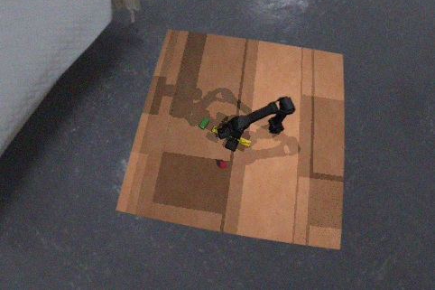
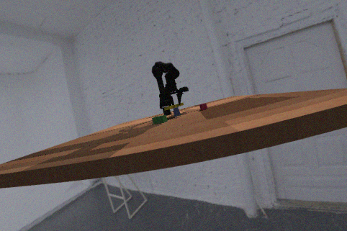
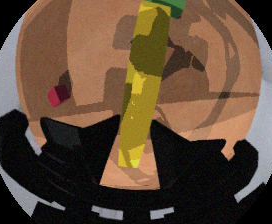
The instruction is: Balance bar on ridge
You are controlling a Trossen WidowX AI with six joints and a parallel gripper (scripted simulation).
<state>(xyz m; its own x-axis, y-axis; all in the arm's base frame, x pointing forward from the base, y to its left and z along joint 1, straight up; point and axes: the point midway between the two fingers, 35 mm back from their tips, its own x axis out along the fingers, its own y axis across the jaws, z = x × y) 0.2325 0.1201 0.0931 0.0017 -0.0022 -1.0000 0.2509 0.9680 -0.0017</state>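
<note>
Right now the yellow bar is 30 mm ahead of my gripper tip and 10 mm to the right of it. Round my gripper tip: red block: 50 mm ahead, 160 mm to the left, 40 mm below; green block: 200 mm ahead, 70 mm to the right, 40 mm below.
</note>
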